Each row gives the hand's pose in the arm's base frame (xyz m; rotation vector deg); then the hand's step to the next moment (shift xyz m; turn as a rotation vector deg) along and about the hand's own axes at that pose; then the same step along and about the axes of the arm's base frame.
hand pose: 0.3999 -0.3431 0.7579 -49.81 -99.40 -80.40
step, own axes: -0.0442 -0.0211 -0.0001 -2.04 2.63 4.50
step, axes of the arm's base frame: 0.0043 -0.0064 -0.0484 2.72 4.77 -1.09
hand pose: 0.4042 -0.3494 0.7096 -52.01 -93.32 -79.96
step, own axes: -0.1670 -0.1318 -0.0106 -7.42 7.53 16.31
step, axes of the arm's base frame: -0.0447 -0.0328 -0.2057 8.09 17.00 -4.83
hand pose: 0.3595 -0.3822 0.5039 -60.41 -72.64 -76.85
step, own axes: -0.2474 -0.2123 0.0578 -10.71 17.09 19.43
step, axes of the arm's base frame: -0.1741 0.0751 -0.2714 17.94 20.54 -6.36
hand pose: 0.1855 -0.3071 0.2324 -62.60 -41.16 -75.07
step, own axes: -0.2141 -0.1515 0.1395 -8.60 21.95 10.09
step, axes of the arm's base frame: -0.1610 0.2238 -0.1106 21.52 10.74 -8.88
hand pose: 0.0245 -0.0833 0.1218 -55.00 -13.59 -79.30
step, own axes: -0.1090 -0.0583 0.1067 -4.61 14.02 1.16
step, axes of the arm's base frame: -0.0367 0.1579 0.0195 11.94 2.60 -8.36
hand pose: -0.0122 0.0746 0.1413 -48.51 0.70 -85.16
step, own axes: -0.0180 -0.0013 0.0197 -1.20 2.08 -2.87
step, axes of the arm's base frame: 0.0062 0.0253 0.0062 0.19 -0.64 -3.68
